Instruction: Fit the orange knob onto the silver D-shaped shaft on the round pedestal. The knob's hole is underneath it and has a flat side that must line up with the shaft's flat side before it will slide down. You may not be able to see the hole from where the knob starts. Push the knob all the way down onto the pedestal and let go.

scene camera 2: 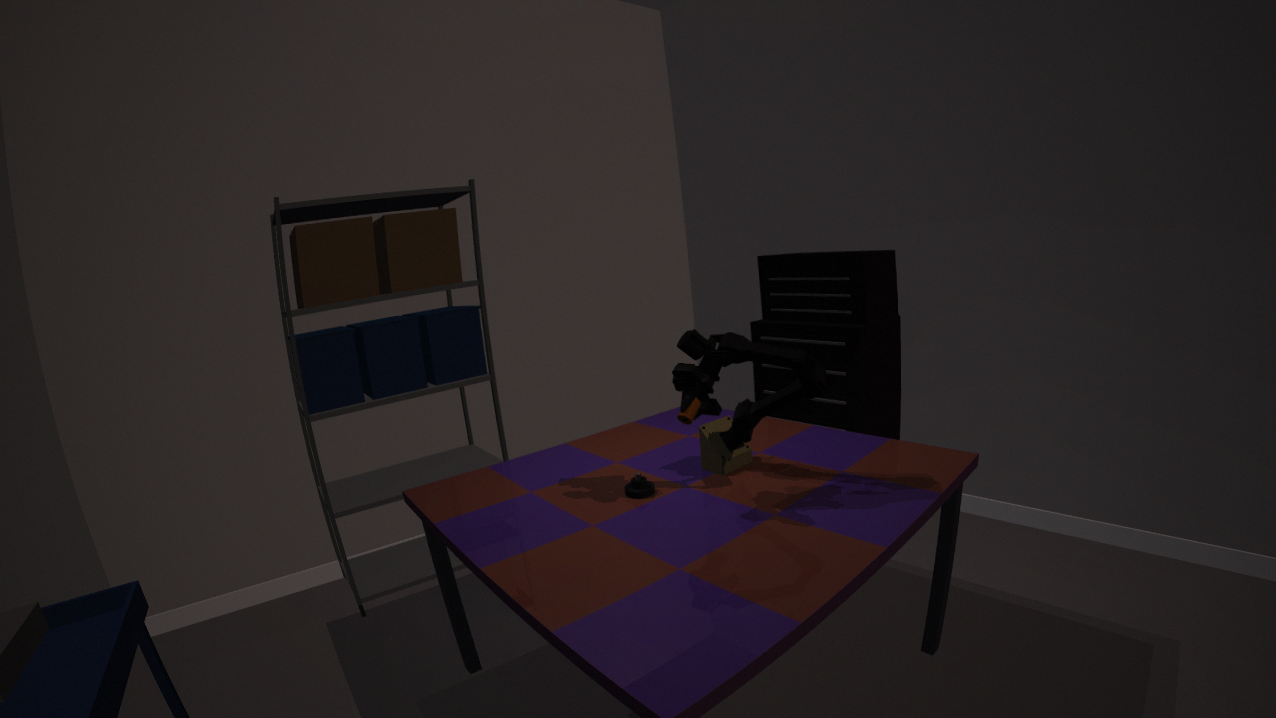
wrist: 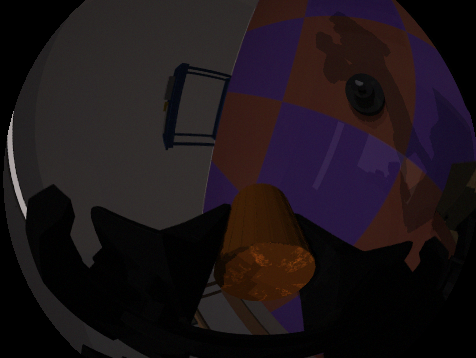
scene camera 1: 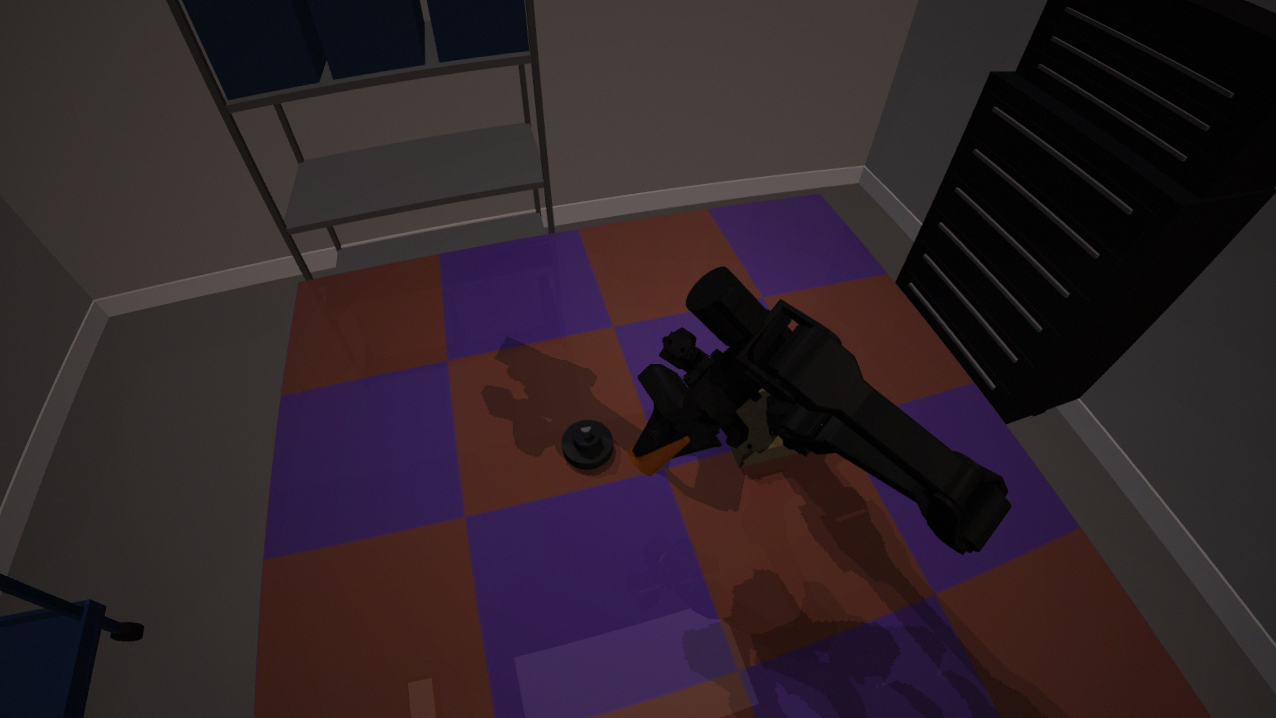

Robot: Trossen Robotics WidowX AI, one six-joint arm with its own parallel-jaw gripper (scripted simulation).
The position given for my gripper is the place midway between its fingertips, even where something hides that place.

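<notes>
My gripper (scene camera 1: 645, 456), also at (scene camera 2: 685, 416) and (wrist: 261, 215). Carried in it: orange knob (scene camera 1: 648, 464), also at (wrist: 264, 256). Also there: dark round pedestal (scene camera 1: 587, 444), in the wrist view too (wrist: 365, 94).
</notes>
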